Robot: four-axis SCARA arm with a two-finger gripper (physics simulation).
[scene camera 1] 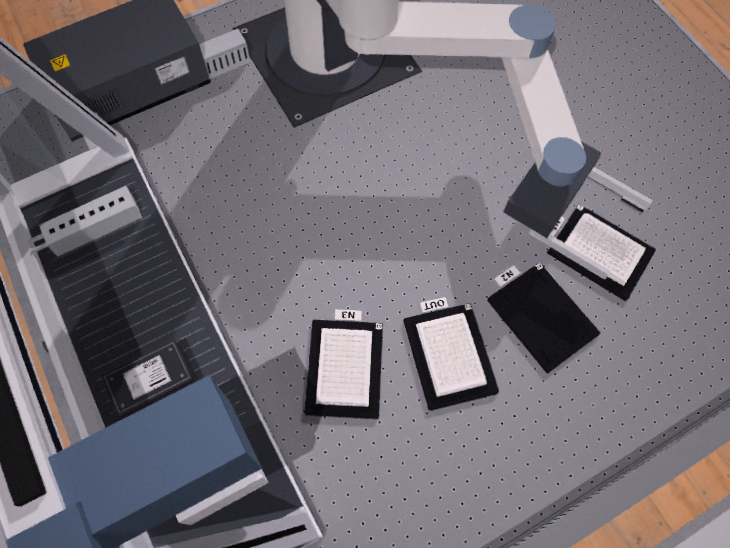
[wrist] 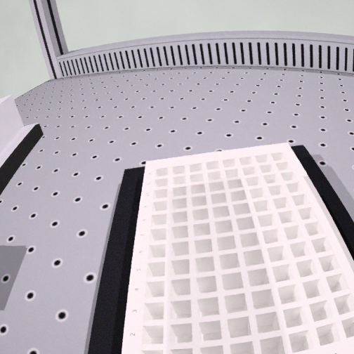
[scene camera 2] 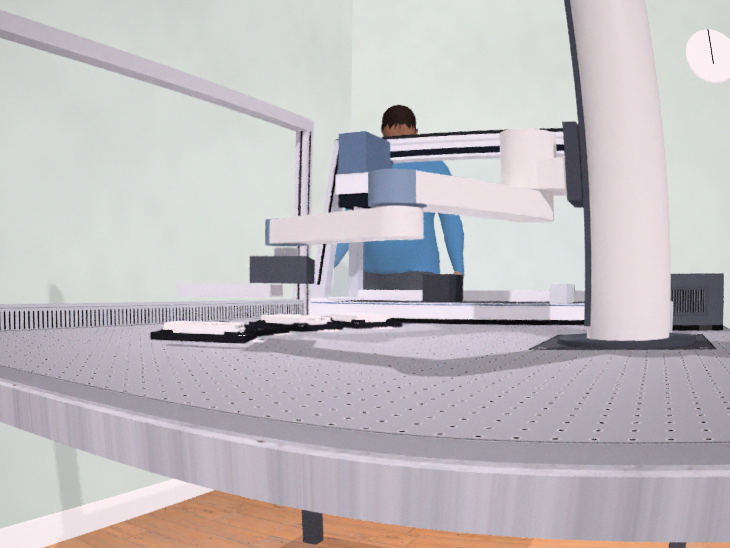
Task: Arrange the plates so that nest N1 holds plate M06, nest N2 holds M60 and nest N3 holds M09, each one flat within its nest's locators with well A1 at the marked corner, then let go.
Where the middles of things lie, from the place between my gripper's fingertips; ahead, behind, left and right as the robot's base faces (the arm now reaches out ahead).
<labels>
I see the black out nest (scene camera 1: 474, 393) 1 cm ahead of my hand, 36 cm to the right of it and 8 cm below it. From my hand the other things lie so: nest N1 (scene camera 1: 607, 284): 2 cm behind, 1 cm to the right, 8 cm below; then nest N3 (scene camera 1: 375, 367): 6 cm behind, 53 cm to the right, 8 cm below; then nest N2 (scene camera 1: 542, 316): 3 cm ahead, 18 cm to the right, 8 cm below.
</labels>
